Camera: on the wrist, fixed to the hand. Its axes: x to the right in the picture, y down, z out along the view.
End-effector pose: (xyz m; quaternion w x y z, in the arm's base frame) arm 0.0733 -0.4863 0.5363 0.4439 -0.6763 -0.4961 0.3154
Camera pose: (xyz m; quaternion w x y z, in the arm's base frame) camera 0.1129 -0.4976 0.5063 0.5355 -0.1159 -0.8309 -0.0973
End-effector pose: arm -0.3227 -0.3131 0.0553 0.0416 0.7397 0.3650 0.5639
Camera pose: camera -0.3228 -0.3536 0.0863 0.4330 0.2549 0.7848 0.3628
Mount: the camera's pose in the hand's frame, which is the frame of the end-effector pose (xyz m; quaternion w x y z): 0.0011 0.0442 -0.0254 0.6976 0.0004 -0.0008 -0.7165
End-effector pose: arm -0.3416 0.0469 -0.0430 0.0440 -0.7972 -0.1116 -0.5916
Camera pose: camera -0.3548 -0.0010 -0.0317 0.3930 0.4766 0.6493 0.4436
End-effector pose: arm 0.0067 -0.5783 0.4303 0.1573 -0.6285 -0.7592 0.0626
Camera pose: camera 0.0559 -0.5709 0.4415 0.1542 0.1056 -0.9800 -0.0682
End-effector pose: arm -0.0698 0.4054 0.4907 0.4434 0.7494 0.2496 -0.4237
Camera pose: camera -0.0256 0.4063 0.5161 0.0056 0.3438 0.7105 -0.6140
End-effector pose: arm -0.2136 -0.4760 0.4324 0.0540 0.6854 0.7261 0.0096
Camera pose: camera -0.1720 -0.4707 0.4615 0.0449 -0.0421 0.9976 -0.0328
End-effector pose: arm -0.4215 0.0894 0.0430 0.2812 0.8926 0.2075 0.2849
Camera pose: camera -0.4273 0.0663 0.0881 0.4001 0.4743 0.7842 -0.0035
